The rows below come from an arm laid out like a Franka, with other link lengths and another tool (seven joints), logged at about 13 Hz.
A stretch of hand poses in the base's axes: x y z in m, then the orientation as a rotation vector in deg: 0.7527, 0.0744, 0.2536, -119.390, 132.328, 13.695; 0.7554, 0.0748, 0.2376, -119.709, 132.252, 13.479; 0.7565, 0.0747, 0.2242, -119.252, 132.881, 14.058; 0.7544, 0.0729, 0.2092, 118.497, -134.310, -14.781; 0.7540, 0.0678, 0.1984, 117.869, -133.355, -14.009; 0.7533, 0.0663, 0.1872, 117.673, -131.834, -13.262; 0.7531, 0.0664, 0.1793, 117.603, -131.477, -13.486; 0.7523, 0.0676, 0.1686, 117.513, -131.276, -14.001; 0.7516, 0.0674, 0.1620, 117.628, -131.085, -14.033; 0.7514, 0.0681, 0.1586, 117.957, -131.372, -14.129; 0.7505, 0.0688, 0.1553, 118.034, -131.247, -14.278; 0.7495, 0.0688, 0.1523, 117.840, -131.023, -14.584; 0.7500, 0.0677, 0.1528, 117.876, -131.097, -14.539
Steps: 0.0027, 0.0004, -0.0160, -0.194, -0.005, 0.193; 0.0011, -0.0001, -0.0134, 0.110, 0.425, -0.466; -0.0021, -0.0018, -0.0150, -0.511, 1.227, -0.868; -0.0004, -0.0051, -0.0108, -1.104, 0.596, 0.202; -0.0007, -0.0015, -0.0112, -1.150, 0.682, 0.663; -0.0002, 0.0001, -0.0079, -0.069, 0.321, 0.138; -0.0008, 0.0012, -0.0107, 0.146, 0.353, 0.047; -0.0007, -0.0002, -0.0066, -0.014, 0.057, 0.142; -0.0002, 0.0007, -0.0034, 0.325, -0.301, -0.002; -0.0009, 0.0007, -0.0033, 0.060, 0.084, 0.091; -0.0010, 0.0000, -0.0030, -0.022, 0.343, 0.020; 0.0005, -0.0011, 0.0005, 0.024, -0.077, -0.020
